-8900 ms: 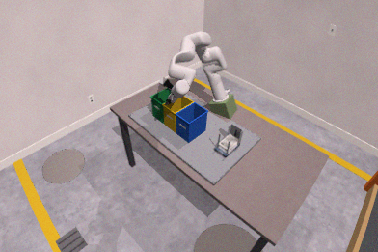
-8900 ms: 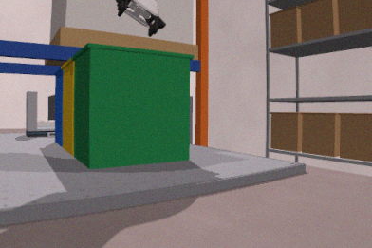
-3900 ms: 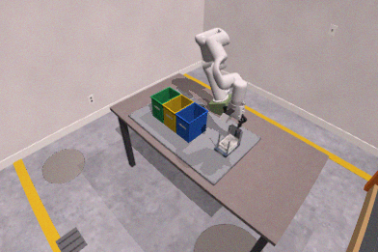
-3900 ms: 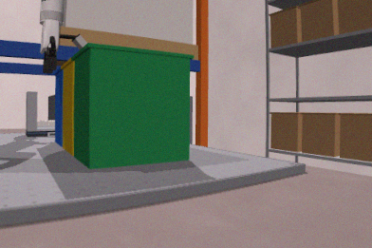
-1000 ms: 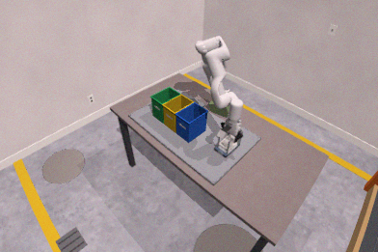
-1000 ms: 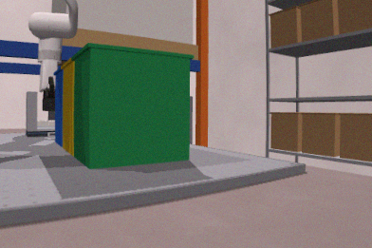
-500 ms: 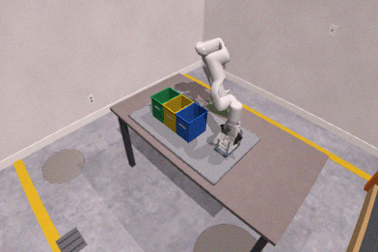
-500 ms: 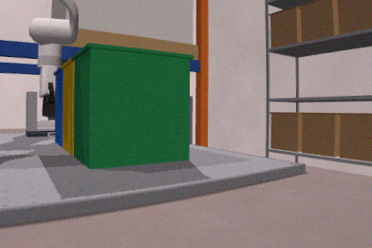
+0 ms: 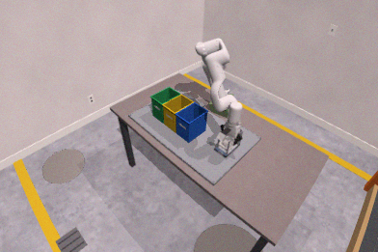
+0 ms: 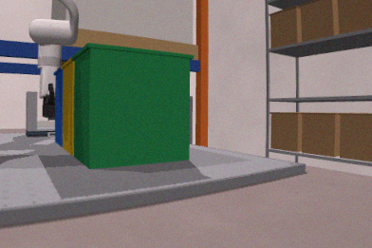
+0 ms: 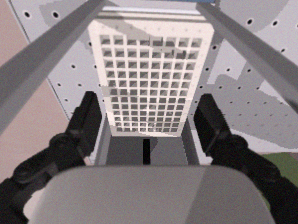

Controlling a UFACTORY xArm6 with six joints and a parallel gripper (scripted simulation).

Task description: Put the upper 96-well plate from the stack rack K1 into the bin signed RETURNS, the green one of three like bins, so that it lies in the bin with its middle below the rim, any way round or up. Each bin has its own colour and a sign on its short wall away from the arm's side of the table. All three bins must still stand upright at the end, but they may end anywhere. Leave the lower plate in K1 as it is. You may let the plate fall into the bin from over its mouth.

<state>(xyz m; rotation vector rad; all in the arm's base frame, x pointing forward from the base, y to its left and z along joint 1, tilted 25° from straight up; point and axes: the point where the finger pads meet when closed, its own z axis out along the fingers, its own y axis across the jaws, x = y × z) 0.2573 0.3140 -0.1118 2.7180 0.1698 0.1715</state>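
My gripper is now 30 mm above the white 96-well plate. From my hand the other things lie so: green bin 130 mm ahead, 520 mm to the right, 20 mm above; blue bin 100 mm ahead, 260 mm to the right, 20 mm above; yellow bin 110 mm ahead, 390 mm to the right, 20 mm above.
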